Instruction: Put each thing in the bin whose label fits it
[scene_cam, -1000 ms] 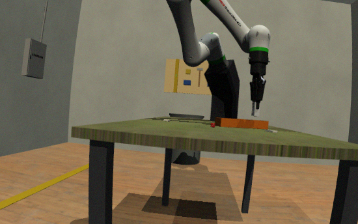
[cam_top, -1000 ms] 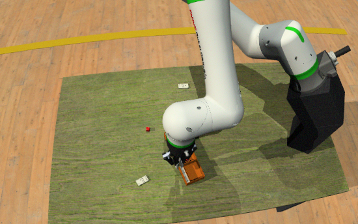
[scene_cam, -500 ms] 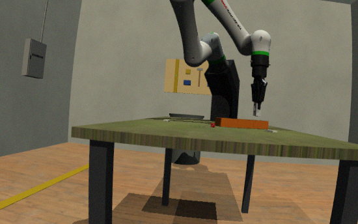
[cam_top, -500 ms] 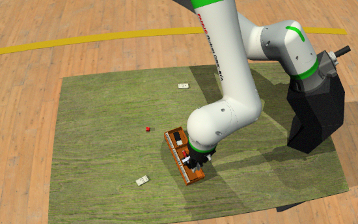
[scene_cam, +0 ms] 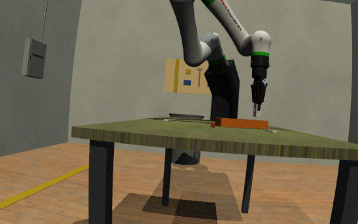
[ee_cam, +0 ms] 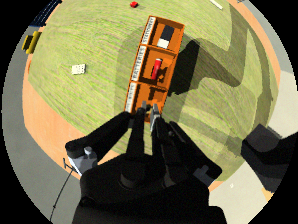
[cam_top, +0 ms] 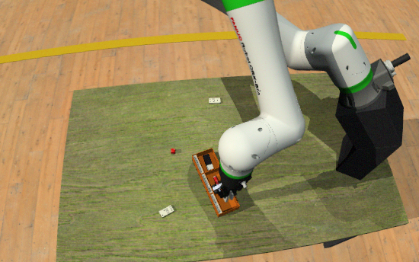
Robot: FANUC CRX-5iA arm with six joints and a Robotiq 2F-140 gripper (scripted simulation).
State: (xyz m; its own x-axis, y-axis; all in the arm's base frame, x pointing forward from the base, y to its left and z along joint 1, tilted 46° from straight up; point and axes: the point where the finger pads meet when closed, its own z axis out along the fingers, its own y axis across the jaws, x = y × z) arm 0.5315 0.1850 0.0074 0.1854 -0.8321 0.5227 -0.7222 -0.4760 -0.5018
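Now: the small brass ring 3 cm below my hand. Round my hand: orange bin 8 cm to the right, 7 cm below, 3 cm ahead; then black-and-white block 16 cm to the right, 8 cm below, 4 cm ahead; then red cylinder 8 cm to the right, 8 cm below, 2 cm ahead.
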